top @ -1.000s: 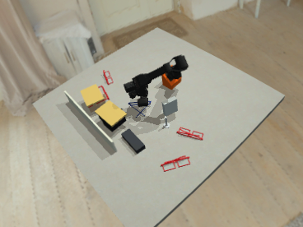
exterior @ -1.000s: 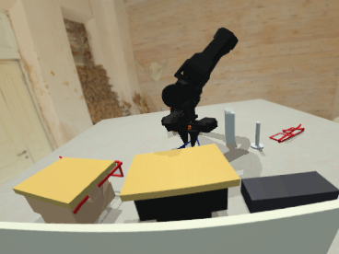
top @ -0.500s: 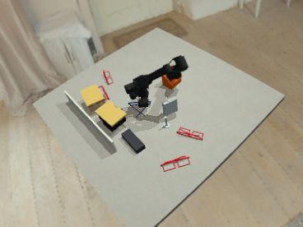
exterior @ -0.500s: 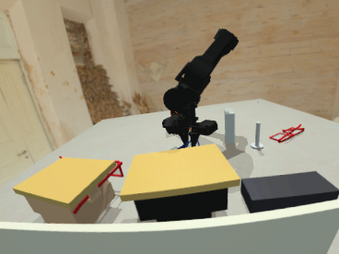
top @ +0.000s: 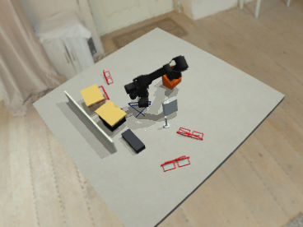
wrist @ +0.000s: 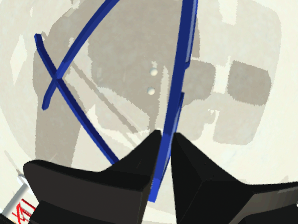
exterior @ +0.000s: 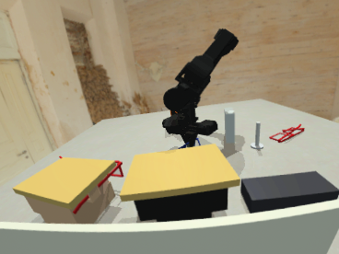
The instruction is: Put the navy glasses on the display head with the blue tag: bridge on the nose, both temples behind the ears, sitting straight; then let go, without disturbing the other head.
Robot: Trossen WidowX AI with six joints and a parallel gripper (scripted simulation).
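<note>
My gripper tip is now 4 cm short of the small white post, 22 cm to the right of it and 1 cm below it. The rest, counted from my gripper tip: dark case 25 cm ahead, 15 cm to the left; then display head 19 cm ahead, 27 cm to the right, 4 cm above; then white block 6 cm behind, 17 cm to the left, 4 cm above.
</note>
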